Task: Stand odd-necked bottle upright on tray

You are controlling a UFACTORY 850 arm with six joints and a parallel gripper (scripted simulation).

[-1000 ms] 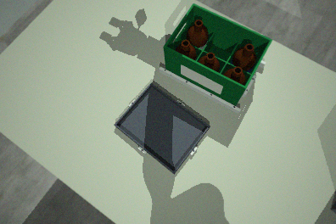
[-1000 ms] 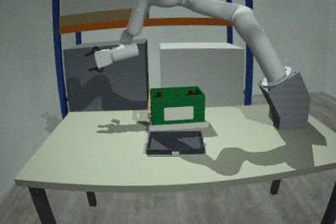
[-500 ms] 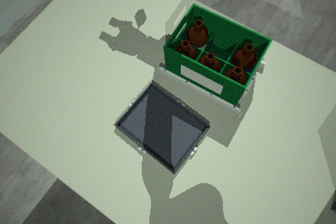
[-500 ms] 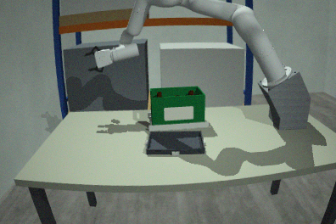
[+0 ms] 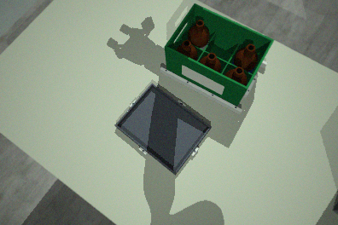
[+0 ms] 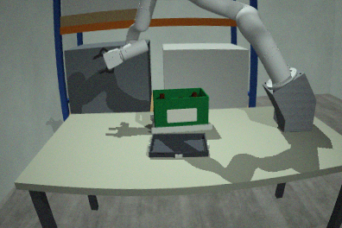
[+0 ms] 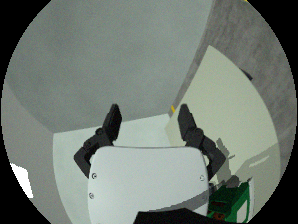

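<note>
Right now my hand is 42 cm past the green crate, 25 cm to the right of it and 24 cm above it. Round my hand: dark grey tray: 34 cm behind, 52 cm to the left, 31 cm below.
</note>
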